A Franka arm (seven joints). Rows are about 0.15 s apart.
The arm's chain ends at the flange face. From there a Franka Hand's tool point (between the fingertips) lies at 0.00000 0.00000 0.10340 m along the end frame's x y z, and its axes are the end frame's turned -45 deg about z.
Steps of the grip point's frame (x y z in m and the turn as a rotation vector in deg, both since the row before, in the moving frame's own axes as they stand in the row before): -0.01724 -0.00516 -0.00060 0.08 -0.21 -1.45; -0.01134 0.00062 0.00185 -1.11 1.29 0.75; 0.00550 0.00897 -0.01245 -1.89 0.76 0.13; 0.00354 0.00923 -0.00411 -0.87 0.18 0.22; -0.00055 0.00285 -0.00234 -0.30 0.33 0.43
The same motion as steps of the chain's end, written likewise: -0.01547 0.00837 -0.00060 -0.09 -0.21 -1.45; -0.01064 0.00867 0.00190 0.13 1.70 0.75; 0.00685 0.00101 -0.01238 -0.80 1.87 0.13; 0.00769 0.00314 -0.00410 -0.49 0.74 0.22; 0.00082 0.00244 -0.00234 0.02 0.45 0.43
